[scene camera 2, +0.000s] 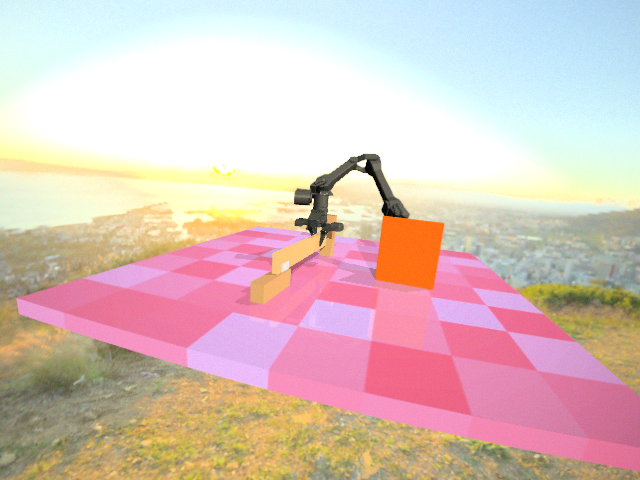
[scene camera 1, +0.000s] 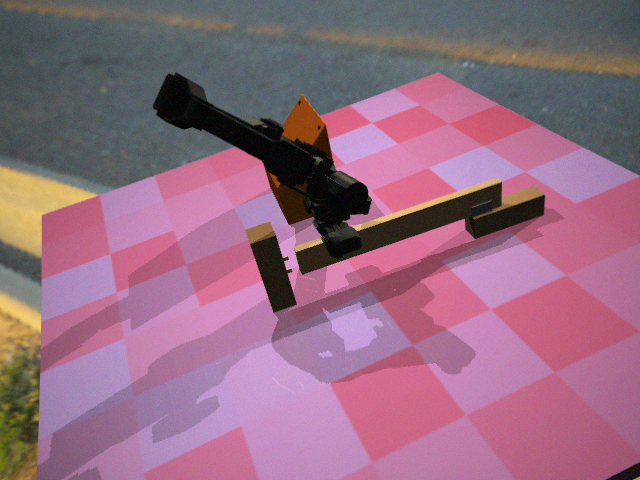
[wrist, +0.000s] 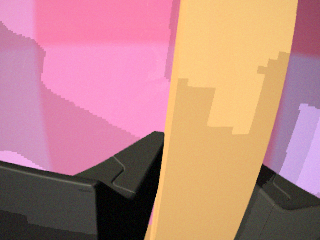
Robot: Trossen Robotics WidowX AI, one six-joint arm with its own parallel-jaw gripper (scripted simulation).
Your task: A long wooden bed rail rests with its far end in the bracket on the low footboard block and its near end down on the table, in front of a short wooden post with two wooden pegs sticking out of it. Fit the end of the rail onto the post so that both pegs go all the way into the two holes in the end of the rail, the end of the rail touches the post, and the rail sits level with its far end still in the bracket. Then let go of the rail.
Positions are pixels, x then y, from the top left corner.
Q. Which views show my gripper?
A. Scene camera 2, scene camera 1 and the wrist view: all of them.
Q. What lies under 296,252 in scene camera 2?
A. A wooden bed rail.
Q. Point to a wooden bed rail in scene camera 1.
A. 436,213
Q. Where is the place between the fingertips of my gripper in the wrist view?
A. At 186,146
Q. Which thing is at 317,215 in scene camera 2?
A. My gripper.
